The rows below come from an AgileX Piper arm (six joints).
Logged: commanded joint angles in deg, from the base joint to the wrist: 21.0 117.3 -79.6 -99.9 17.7 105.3; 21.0 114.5 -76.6 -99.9 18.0 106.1; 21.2 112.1 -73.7 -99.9 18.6 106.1; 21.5 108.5 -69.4 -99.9 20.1 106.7; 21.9 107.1 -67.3 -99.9 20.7 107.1; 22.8 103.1 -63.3 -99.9 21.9 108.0; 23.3 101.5 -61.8 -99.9 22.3 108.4; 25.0 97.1 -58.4 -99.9 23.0 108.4; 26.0 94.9 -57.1 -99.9 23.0 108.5; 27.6 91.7 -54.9 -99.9 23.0 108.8; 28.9 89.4 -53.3 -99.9 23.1 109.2; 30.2 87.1 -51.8 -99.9 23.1 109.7; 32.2 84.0 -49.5 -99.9 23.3 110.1; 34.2 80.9 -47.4 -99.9 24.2 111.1; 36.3 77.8 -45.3 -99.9 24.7 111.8; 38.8 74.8 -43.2 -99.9 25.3 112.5; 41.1 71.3 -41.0 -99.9 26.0 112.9; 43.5 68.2 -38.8 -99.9 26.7 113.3; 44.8 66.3 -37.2 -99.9 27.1 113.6
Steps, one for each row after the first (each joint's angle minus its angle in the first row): 0.0 -2.8 3.0 0.0 0.3 0.8; 0.2 -5.2 5.9 0.0 0.9 0.8; 0.5 -8.8 10.2 0.0 2.4 1.4; 0.9 -10.2 12.3 0.0 3.0 1.8; 1.8 -14.2 16.3 0.0 4.2 2.7; 2.3 -15.8 17.8 0.0 4.6 3.1; 4.0 -20.2 21.2 0.0 5.3 3.1; 5.0 -22.4 22.5 0.0 5.3 3.2; 6.6 -25.6 24.7 0.0 5.3 3.5; 7.9 -27.9 26.3 0.0 5.4 3.9; 9.2 -30.2 27.8 0.0 5.4 4.4; 11.2 -33.3 30.1 0.0 5.6 4.8; 13.2 -36.4 32.2 0.0 6.5 5.8; 15.3 -39.5 34.3 0.0 7.0 6.5; 17.8 -42.5 36.4 0.0 7.6 7.2; 20.1 -46.0 38.6 0.0 8.3 7.6; 22.5 -49.1 40.8 0.0 9.0 8.0; 23.8 -51.0 42.4 0.0 9.4 8.3
